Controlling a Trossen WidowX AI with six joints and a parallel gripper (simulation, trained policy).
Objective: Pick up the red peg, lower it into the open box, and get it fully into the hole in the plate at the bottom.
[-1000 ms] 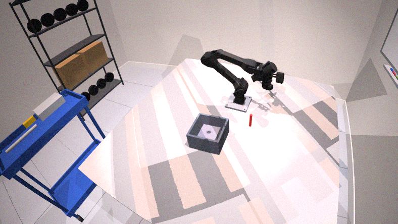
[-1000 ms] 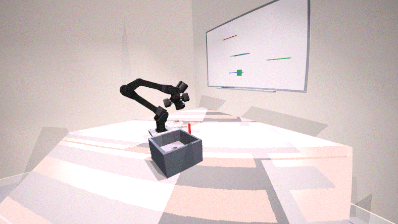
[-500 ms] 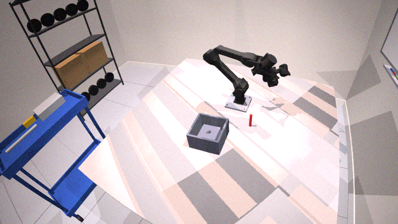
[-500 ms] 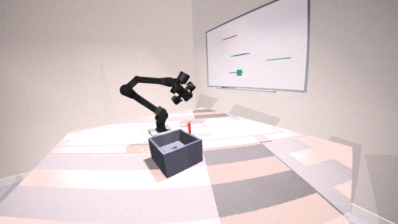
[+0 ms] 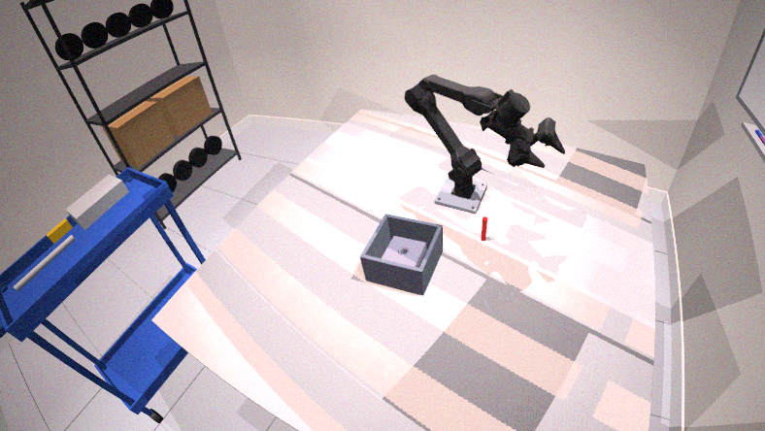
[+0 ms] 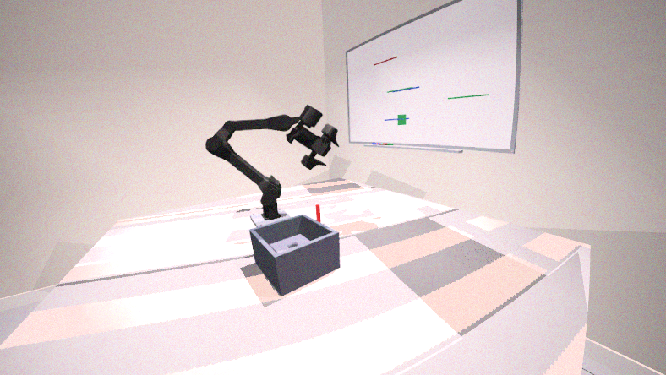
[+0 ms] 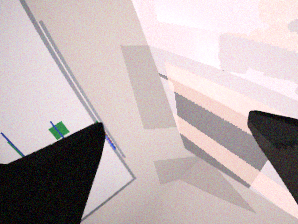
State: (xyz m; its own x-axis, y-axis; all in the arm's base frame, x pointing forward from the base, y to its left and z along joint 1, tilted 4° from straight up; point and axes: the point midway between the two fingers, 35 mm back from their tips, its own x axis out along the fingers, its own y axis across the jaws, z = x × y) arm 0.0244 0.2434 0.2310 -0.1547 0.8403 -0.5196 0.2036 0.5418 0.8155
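Right now my gripper tip is 14 cm short of the red peg, 15 cm to the left of it and 19 cm above it. From my gripper tip the other things lie so: grey box: 30 cm ahead, 32 cm to the right, 20 cm below.
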